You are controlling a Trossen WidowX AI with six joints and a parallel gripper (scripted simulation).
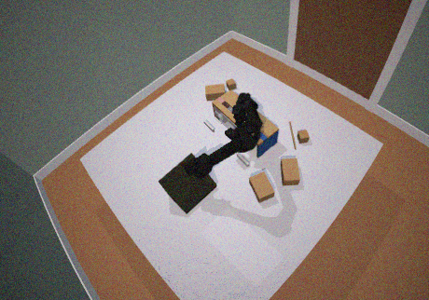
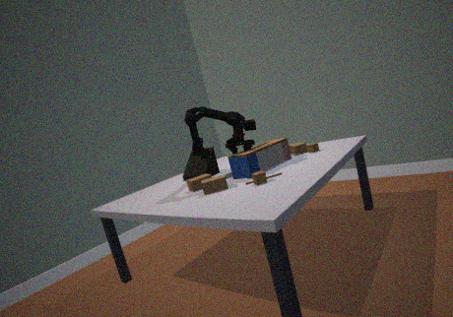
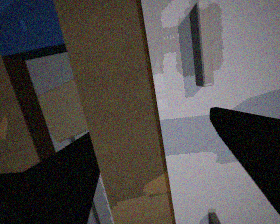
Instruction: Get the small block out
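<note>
Right now the small tan block is 60 mm ahead of my gripper tip and 20 mm to the right of it. Also, from my gripper tip: thin stick (240 mm ahead, 130 mm to the right, 80 mm below).
</note>
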